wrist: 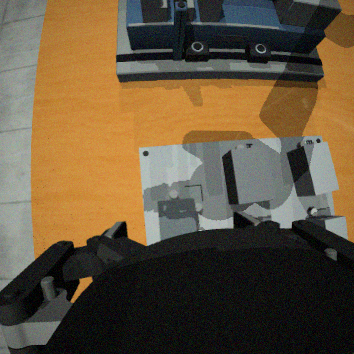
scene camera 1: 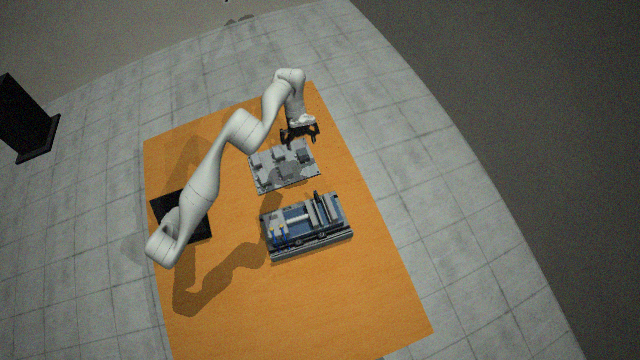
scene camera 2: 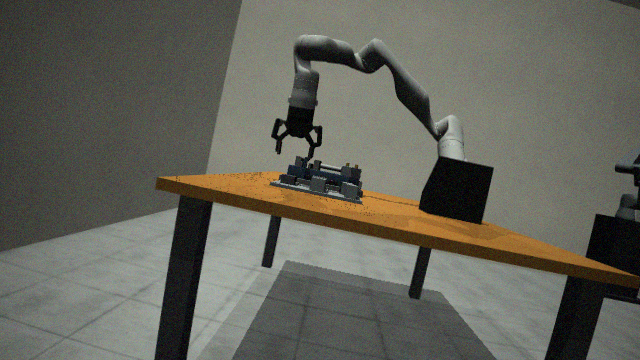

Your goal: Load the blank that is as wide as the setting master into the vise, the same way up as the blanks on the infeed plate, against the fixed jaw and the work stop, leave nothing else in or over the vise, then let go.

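Frame: origin at the arm's base, x right, y ahead, z up, level; millimetres.
Seen in the pictures: gripper, between the fingertips: (wrist: 180, 228) (scene camera 1: 301, 146) (scene camera 2: 293, 156); arm's base, origin of its link: (scene camera 2: 453, 182).
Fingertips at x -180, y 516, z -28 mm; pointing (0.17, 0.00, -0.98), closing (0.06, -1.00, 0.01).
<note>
Offsets run from my fingertips to a thing's top centre. "spot": to the spot under its first point. Level surfaces: height alone.
My gripper (scene camera 1: 301, 141) (scene camera 2: 294, 154) (wrist: 180, 228) is open and empty, a little above the infeed plate @(spot: dx +71, dy +13, dz -80 mm) (scene camera 1: 311, 171) (wrist: 155, 175). Under it a low, dark grey blank @(dx -3, dy +0, dz -55 mm) (scene camera 1: 303, 156) (wrist: 176, 217) lies on the plate beside round pins; the gripper's body hides its near part in the wrist view. A larger grey block @(dx +49, dy -83, dz -44 mm) (scene camera 1: 285, 170) (wrist: 257, 175) and a light block @(dx +56, dy -172, dz -44 mm) (wrist: 322, 172) stand on the same plate. The vise @(dx +287, dy -71, dz +11 mm) (scene camera 1: 300, 228) (scene camera 2: 335, 176) (wrist: 165, 37) has two grey jaws, with blue bed showing between them and a black upright post @(spot: dx +231, dy -6, dz +7 mm) (scene camera 1: 316, 197) (wrist: 179, 35) beside them. Which block is the setting master I cannot tell.
Two yellow-topped blue pins @(spot: dx +312, dy -148, dz +22 mm) (scene camera 1: 281, 227) stand at the vise's left end in scene camera 1. More grey blocks @(dx -41, dy -93, dz -44 mm) (scene camera 1: 278, 155) @(dx -34, dy -188, dz -44 mm) (scene camera 1: 256, 162) stand on the plate. The black arm base (scene camera 1: 202, 232) (scene camera 2: 455, 190) is on the orange table @(dz -88 mm) (scene camera 1: 300, 310) (scene camera 2: 400, 222). The arm arches above the table.
</note>
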